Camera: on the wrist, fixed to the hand. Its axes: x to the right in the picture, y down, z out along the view.
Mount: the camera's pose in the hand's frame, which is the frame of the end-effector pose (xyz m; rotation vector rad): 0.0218 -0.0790 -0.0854 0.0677 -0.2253 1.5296
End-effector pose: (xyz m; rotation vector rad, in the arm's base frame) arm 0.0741 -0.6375 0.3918 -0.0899 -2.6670 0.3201
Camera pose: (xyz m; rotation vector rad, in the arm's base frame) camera 0.0915 -0.6938 0.4945 2.0906 2.1402 -0.8435
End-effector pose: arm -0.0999 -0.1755 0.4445 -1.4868 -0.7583 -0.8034
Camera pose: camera -0.1585 -0.2556 0.5090 -1.5909 0.3114 0.5494
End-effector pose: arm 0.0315 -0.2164 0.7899 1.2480 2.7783 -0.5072
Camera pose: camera -0.0341 -0.2226 0.8882 2.4844 0.9903 -0.4651
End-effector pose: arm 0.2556 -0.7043 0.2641 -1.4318 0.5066 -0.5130
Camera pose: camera 0.2184 -0.7905 0.3361 -0.6780 1.1762 0.8342
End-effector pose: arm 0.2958 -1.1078 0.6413 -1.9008 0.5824 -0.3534
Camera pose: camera 0.2900 -1.1612 0.7468 -0.9544 1.5896 0.7996
